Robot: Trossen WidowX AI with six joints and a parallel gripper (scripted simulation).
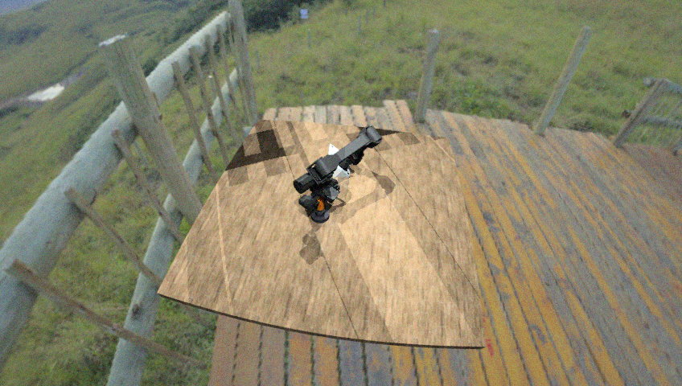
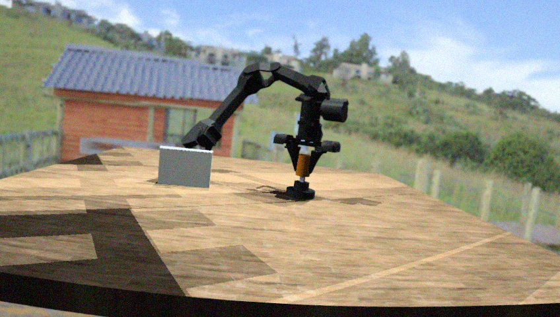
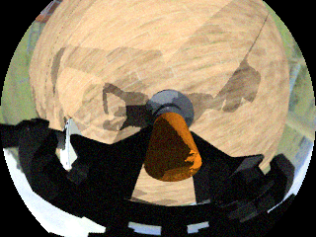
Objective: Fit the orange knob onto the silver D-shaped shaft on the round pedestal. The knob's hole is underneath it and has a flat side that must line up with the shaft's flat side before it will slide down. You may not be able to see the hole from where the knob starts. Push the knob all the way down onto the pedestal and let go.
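Now: the orange knob 3 cm above my gripper tip. From my gripper tip the other things lie so: round pedestal: 4 cm below.
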